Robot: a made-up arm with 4 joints. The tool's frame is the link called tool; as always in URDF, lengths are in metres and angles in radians. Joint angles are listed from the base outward.
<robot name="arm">
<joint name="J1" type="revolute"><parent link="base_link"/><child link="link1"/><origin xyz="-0.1 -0.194 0.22" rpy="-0.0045 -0.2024 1.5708"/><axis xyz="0 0 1"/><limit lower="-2.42" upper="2.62"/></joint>
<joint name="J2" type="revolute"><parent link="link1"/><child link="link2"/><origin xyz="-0.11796 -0.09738 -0.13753" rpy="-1.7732 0.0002 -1.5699"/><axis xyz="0 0 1"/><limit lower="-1.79" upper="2.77"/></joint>
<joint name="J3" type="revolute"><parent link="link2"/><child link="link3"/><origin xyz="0.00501 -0.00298 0.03" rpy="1.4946 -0.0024 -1.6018"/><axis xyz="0 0 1"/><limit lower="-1.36" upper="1.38"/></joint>
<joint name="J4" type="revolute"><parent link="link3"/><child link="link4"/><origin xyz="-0.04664 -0.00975 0.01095" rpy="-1.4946 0.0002 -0.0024"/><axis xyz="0 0 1"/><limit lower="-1.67" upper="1.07"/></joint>
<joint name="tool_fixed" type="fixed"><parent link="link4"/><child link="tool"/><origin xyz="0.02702 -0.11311 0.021" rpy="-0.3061 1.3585 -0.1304"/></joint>
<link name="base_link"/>
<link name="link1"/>
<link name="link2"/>
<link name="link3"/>
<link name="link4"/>
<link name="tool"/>
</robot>
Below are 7 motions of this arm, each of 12 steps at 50 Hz.
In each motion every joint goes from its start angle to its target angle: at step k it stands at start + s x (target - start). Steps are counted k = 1, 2, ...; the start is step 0. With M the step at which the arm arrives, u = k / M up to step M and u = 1 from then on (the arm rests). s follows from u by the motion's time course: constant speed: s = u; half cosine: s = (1 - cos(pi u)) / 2; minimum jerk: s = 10 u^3 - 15 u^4 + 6 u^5.
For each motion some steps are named. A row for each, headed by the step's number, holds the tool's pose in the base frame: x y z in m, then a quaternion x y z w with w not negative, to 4 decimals.
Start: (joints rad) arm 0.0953 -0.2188 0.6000 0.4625
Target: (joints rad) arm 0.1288 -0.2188 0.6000 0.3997
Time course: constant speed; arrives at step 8
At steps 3, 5, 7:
3: -0.0939 -0.2259 0.0590 -0.3832 -0.1472 -0.7053 0.5780
5: -0.0941 -0.2268 0.0576 -0.3770 -0.1550 -0.7032 0.5826
7: -0.0943 -0.2276 0.0562 -0.3707 -0.1627 -0.7010 0.5872

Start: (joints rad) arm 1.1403 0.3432 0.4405 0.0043
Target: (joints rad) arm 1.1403 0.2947 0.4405 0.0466
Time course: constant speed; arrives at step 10
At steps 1, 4, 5, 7, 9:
1: -0.0353 -0.2215 0.0893 -0.2370 -0.3286 -0.2379 0.8827
4: -0.0356 -0.2208 0.0887 -0.2363 -0.3287 -0.2408 0.8821
5: -0.0356 -0.2206 0.0885 -0.2360 -0.3287 -0.2418 0.8819
7: -0.0358 -0.2201 0.0881 -0.2355 -0.3287 -0.2438 0.8815
9: -0.0359 -0.2195 0.0877 -0.2350 -0.3287 -0.2457 0.8811

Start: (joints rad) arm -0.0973 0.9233 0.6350 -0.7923
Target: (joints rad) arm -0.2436 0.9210 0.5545 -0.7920
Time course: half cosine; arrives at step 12
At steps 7, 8, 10, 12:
7: -0.1644 -0.2902 0.0925 -0.3262 -0.0874 -0.5916 0.7321
8: -0.1667 -0.2881 0.0923 -0.3257 -0.0811 -0.6007 0.7256
10: -0.1701 -0.2848 0.0921 -0.3247 -0.0717 -0.6144 0.7155
12: -0.1713 -0.2836 0.0920 -0.3243 -0.0683 -0.6194 0.7117

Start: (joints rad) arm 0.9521 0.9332 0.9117 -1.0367
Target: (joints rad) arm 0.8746 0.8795 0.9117 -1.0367
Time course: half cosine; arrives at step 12
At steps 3, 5, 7, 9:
3: 0.0266 -0.2945 0.0962 -0.0861 -0.4273 -0.0065 0.9000
5: 0.0245 -0.2967 0.0943 -0.0852 -0.4283 -0.0159 0.8995
7: 0.0220 -0.2992 0.0920 -0.0842 -0.4295 -0.0268 0.8987
9: 0.0199 -0.3013 0.0901 -0.0835 -0.4306 -0.0362 0.8980

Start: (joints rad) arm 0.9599 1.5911 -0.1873 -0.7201
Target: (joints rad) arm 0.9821 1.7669 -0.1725 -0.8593
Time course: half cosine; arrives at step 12
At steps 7, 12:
7: -0.0686 -0.2026 0.1781 -0.4280 0.0295 -0.3542 0.8310
12: -0.0681 -0.2008 0.1818 -0.4354 0.0237 -0.3496 0.8292

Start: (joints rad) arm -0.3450 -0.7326 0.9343 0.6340
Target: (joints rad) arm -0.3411 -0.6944 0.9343 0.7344
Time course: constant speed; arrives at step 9
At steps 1, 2, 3, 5, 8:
1: -0.0943 -0.2126 0.0241 -0.4064 -0.1548 -0.8736 0.2186
2: -0.0937 -0.2122 0.0254 -0.4096 -0.1487 -0.8733 0.2181
3: -0.0930 -0.2117 0.0268 -0.4128 -0.1426 -0.8729 0.2175
5: -0.0917 -0.2108 0.0294 -0.4191 -0.1304 -0.8721 0.2163
8: -0.0896 -0.2096 0.0332 -0.4286 -0.1121 -0.8705 0.2142

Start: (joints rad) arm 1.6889 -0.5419 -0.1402 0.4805
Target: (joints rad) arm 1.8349 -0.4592 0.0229 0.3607
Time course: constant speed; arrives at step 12
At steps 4, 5, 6, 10, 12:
4: -0.0159 -0.1472 0.0558 0.0831 -0.1775 0.0565 0.9790
5: -0.0164 -0.1464 0.0554 0.0856 -0.1831 0.0579 0.9776
6: -0.0168 -0.1456 0.0550 0.0883 -0.1886 0.0594 0.9763
10: -0.0182 -0.1426 0.0534 0.0995 -0.2112 0.0661 0.9701
12: -0.0187 -0.1410 0.0526 0.1056 -0.2226 0.0699 0.9666

